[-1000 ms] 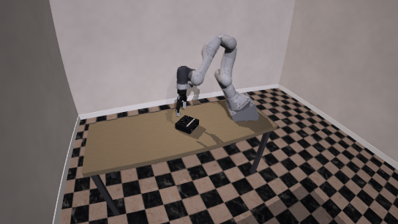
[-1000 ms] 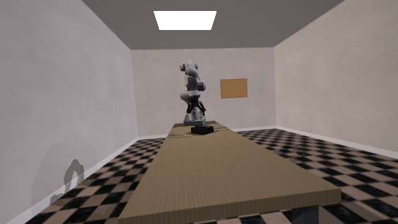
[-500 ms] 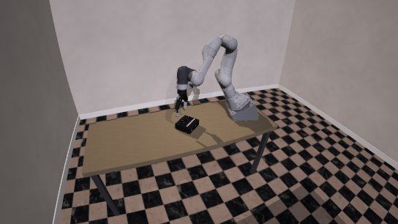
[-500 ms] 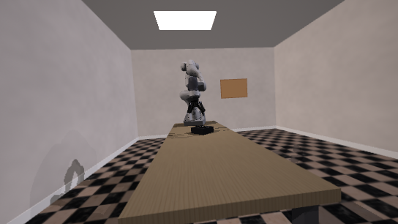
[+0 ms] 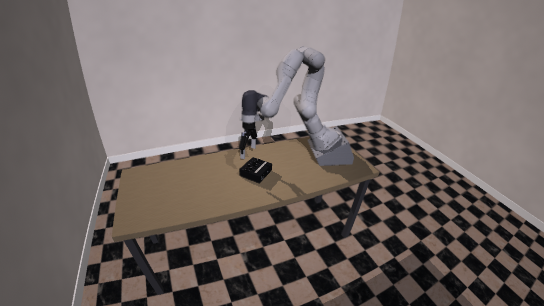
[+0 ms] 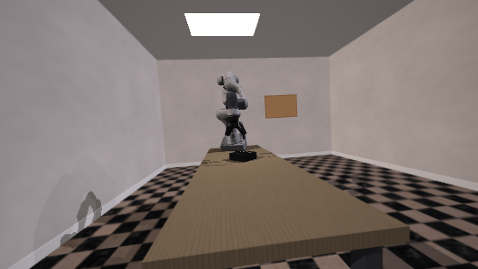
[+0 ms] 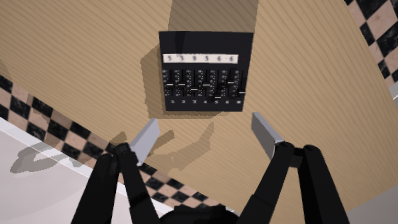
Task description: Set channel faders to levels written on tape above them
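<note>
My gripper is now 7 cm above the channel fader cap, 3 cm past it and 2 cm to the right of it. The rest, counted from my hand: master fader: 7 cm to the left, 7 cm below, 4 cm ahead.
</note>
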